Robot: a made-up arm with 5 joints. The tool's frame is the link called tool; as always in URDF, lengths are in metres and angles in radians.
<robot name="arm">
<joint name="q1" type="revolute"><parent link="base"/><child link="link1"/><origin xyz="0.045 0.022 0.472" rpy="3.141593 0 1.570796"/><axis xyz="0 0 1"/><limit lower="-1.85" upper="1.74"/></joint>
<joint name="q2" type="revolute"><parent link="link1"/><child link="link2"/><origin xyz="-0.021 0.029 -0.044" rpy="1.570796 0 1.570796"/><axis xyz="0 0 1"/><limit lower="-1.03" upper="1.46"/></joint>
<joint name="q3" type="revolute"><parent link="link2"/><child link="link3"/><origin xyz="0.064 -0.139 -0.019" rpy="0 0 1.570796"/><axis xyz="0 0 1"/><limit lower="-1.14" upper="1.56"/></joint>
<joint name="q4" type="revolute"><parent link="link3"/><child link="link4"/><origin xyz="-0.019 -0.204 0.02" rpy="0 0 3.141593"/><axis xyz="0 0 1"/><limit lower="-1.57" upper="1.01"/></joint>
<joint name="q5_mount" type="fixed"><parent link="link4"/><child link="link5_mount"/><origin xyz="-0.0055 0.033 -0.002" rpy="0 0 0"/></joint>
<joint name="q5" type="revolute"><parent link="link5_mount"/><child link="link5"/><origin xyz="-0.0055 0.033 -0.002" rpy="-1.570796 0 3.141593"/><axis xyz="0 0 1"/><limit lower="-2.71" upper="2.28"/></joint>
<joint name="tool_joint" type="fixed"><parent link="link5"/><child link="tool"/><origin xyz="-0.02 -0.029 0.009" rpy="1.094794 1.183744 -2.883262"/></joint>
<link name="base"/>
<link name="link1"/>
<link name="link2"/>
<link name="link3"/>
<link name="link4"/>
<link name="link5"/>
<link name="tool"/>
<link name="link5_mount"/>
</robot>
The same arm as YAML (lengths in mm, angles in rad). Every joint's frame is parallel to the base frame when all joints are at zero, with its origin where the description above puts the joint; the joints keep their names.
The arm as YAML. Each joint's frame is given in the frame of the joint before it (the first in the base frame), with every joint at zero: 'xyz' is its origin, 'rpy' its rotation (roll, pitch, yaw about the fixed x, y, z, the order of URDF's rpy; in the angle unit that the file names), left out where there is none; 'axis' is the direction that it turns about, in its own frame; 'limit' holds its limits. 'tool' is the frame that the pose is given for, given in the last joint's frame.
units:
  length: mm
  angle: rad
joints:
  - name: q1
    type: revolute
    origin:
      xyz: [45.0, 22.0, 472.0]
    axis: [0.0, 0.0, -1.0]
    limit:
      lower: -1.85
      upper: 1.74
  - name: q2
    type: revolute
    origin:
      xyz: [29.0, -21.0, 44.0]
    axis: [0.0, 1.0, 0.0]
    limit:
      lower: -1.03
      upper: 1.46
  - name: q3
    type: revolute
    origin:
      xyz: [64.0, -19.0, 139.0]
    axis: [0.0, 1.0, 0.0]
    limit:
      lower: -1.14
      upper: 1.56
  - name: q4
    type: revolute
    origin:
      xyz: [204.0, 20.0, 19.0]
    axis: [0.0, 1.0, 0.0]
    limit:
      lower: -1.57
      upper: 1.01
  - name: q5
    type: revolute
    origin:
      xyz: [66.0, -4.0, -11.0]
    axis: [-1.0, 0.0, 0.0]
    limit:
      lower: -2.71
      upper: 2.28
tool:
  origin:
    xyz: [-9.0, 29.0, 20.0]
    rpy: [0.8168, -0.3736, 0.1038]

